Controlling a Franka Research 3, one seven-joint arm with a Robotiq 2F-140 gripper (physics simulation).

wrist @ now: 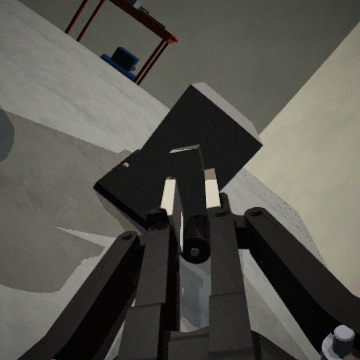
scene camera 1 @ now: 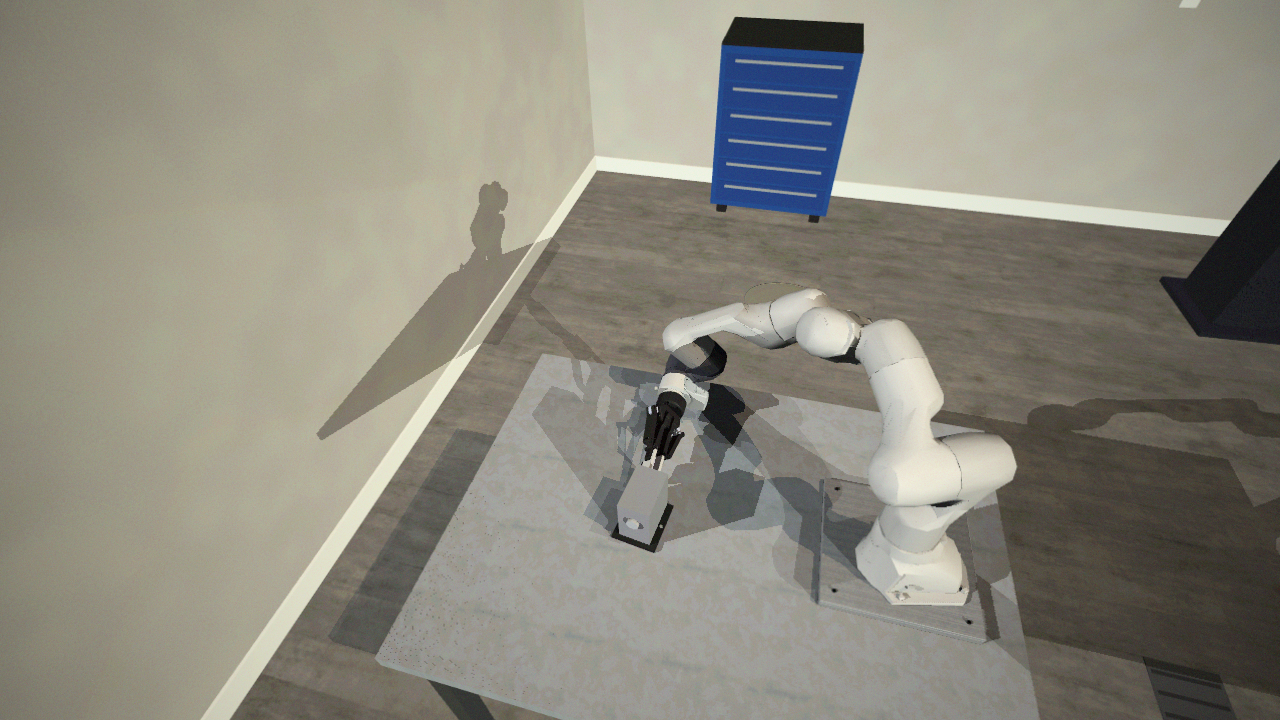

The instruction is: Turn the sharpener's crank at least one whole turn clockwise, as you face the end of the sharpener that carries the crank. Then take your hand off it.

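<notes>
The sharpener [scene camera 1: 642, 497] [wrist: 215, 127] is a grey box on a dark base plate [scene camera 1: 664, 530] on the table; its crank end is dark in the wrist view. The crank's dark arm [wrist: 193, 200] comes from that end toward the camera, with a round black knob [wrist: 195, 246] at its near end, low in the wrist view. My gripper [scene camera 1: 657, 461] [wrist: 193, 188] is at the crank end, nearly shut, with a narrow gap between its pale fingertips. The crank arm and knob show in that gap, loosely straddled, with no firm grip visible. The crank is mostly hidden in the scene view.
The table [scene camera 1: 572, 608] carries the arm's base plate [scene camera 1: 845, 595] at the right. A wall [scene camera 1: 223, 223] runs along the left. A blue drawer cabinet [scene camera 1: 780, 129] stands behind on the floor. A red-framed shelf [wrist: 150, 21] shows in the distance in the wrist view.
</notes>
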